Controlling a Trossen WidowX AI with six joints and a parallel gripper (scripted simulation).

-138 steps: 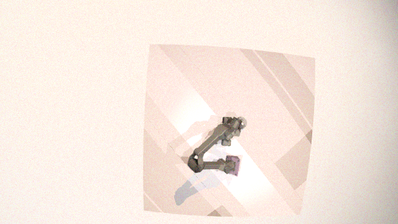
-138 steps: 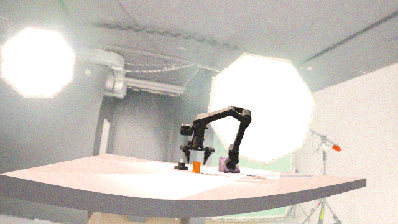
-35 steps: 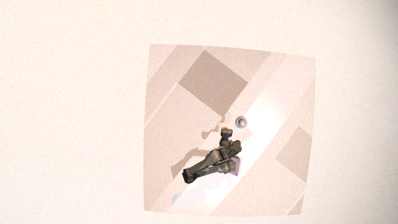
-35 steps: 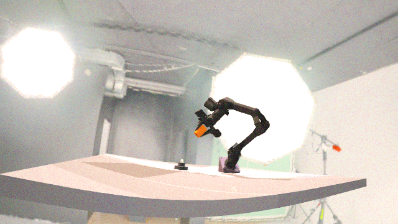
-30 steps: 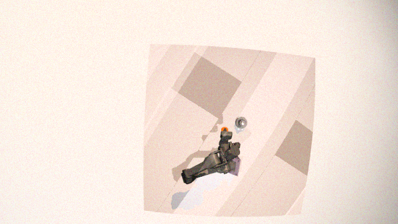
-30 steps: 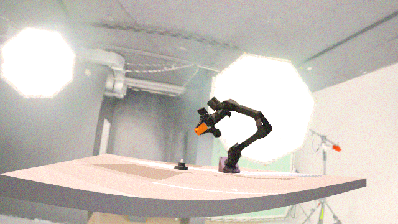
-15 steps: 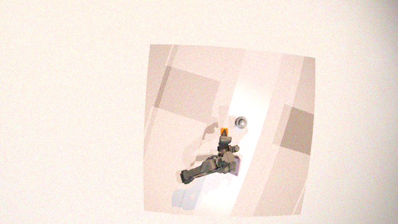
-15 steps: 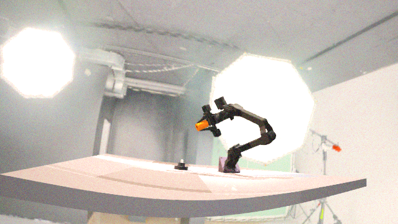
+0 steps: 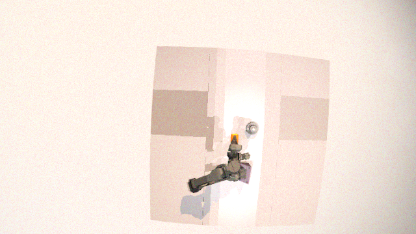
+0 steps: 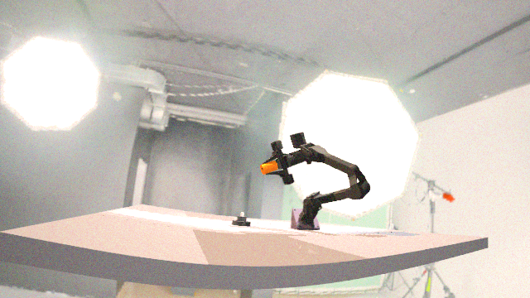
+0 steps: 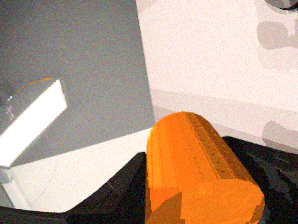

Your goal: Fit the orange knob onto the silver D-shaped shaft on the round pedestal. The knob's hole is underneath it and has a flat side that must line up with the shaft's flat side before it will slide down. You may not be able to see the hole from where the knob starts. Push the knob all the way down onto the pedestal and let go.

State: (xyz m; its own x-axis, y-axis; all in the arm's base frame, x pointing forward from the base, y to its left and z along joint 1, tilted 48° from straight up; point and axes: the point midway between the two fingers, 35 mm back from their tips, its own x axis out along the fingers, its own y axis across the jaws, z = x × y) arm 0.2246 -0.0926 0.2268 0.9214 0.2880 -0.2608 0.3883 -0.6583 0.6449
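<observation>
The dark round pedestal is 40 mm ahead of my gripper tip, 150 mm to the right of it and 220 mm below it. From my gripper tip the other things lie so: orange knob: 30 mm behind, 20 mm above.
</observation>
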